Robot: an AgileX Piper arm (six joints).
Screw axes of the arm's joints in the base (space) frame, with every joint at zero. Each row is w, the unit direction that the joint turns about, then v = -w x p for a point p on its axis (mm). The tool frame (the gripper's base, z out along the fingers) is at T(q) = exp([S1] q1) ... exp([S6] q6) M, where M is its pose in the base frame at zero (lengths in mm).
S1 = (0, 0, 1, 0, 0, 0)
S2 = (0, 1, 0, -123, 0, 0)
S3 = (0, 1, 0, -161.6, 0, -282.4)
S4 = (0.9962, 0, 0.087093, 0, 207.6, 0)
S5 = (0, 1, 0, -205.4, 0, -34.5)
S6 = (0.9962, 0, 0.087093, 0, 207.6, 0)
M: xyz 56.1 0 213.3 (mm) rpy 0 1.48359 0 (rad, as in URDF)
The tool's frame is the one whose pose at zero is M.
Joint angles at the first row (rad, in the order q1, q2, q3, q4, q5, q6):
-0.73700 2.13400 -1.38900 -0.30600 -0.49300 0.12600
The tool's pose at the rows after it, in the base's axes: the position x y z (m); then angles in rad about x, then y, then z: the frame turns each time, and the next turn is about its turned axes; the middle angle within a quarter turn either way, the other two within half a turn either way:
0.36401 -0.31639 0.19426 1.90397 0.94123 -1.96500
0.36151 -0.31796 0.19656 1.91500 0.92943 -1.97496
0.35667 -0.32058 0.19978 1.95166 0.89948 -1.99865
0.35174 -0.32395 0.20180 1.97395 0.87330 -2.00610
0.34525 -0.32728 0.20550 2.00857 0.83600 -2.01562
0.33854 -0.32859 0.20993 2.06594 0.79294 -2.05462
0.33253 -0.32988 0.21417 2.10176 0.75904 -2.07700
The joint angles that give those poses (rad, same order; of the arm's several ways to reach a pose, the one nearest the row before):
-0.74100 2.11701 -1.38801 -0.30602 -0.46501 0.12702
-0.74599 2.10900 -1.38799 -0.30597 -0.44701 0.12597
-0.75398 2.09400 -1.38800 -0.29996 -0.40000 0.12595
-0.76401 2.08399 -1.38798 -0.29301 -0.36702 0.12801
-0.77501 2.06699 -1.38800 -0.28004 -0.31400 0.13103
-0.78299 2.04400 -1.38798 -0.27993 -0.23701 0.13294
-0.79101 2.02498 -1.38799 -0.28006 -0.18000 0.13405

